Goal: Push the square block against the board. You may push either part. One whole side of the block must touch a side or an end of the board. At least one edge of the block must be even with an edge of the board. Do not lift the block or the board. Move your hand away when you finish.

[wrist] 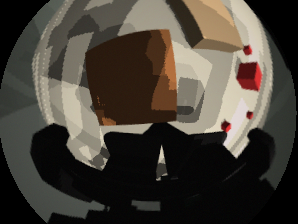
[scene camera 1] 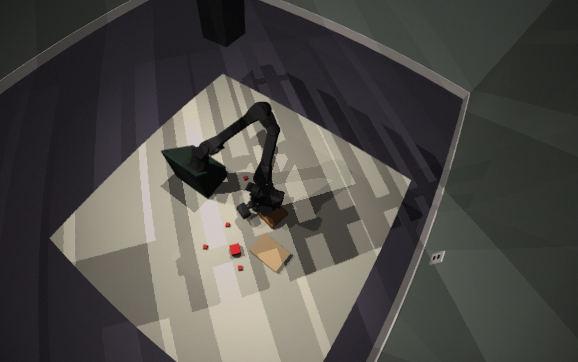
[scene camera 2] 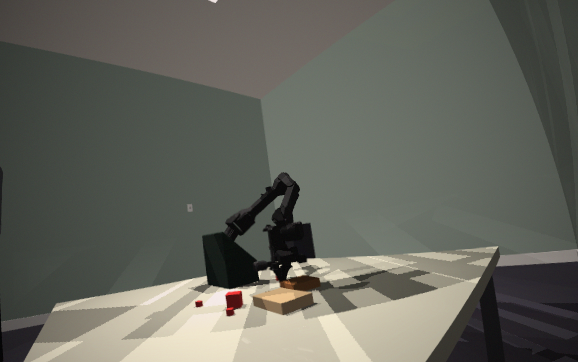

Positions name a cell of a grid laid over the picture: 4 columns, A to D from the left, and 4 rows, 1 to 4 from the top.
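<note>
My gripper appears at (scene camera 2: B4) and (wrist: C3). Also visible: a board (scene camera 2: B4), (scene camera 1: B3), and a square block (wrist: B2).
</note>
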